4 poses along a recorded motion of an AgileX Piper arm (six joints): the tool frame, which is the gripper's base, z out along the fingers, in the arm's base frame.
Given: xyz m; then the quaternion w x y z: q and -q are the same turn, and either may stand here.
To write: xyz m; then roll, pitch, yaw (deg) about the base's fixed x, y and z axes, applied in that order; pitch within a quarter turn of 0, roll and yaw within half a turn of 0. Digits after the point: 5 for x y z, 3 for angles.
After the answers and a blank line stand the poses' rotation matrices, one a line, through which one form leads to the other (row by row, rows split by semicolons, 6 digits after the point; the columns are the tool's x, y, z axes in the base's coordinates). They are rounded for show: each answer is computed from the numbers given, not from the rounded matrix.
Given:
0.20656, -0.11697, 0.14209, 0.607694, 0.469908, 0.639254, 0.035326
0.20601, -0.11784, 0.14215, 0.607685, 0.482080, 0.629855, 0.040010
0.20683, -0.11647, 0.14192, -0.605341, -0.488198, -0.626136, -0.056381
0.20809, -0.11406, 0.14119, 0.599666, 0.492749, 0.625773, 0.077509
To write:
0.20656, -0.11697, 0.14209, 112.789, 48.051, 74.360
0.20601, -0.11784, 0.14215, 112.089, 46.630, 72.774
0.20683, -0.11647, 0.14192, 111.510, 44.668, 72.864
0.20809, -0.11406, 0.14119, 111.340, 42.386, 73.902

0.180212 0.557847 0.810142; 0.643716 0.555877 -0.525956; -0.743742 0.616286 -0.258920
0.203364 0.558654 0.804083; 0.655908 0.531996 -0.535504; -0.726931 0.636306 -0.258237
0.209550 0.543097 0.813102; 0.679616 0.516968 -0.520448; -0.703001 0.661657 -0.260767
0.204801 0.523739 0.826894; 0.709657 0.502382 -0.493963; -0.674124 0.687975 -0.268786

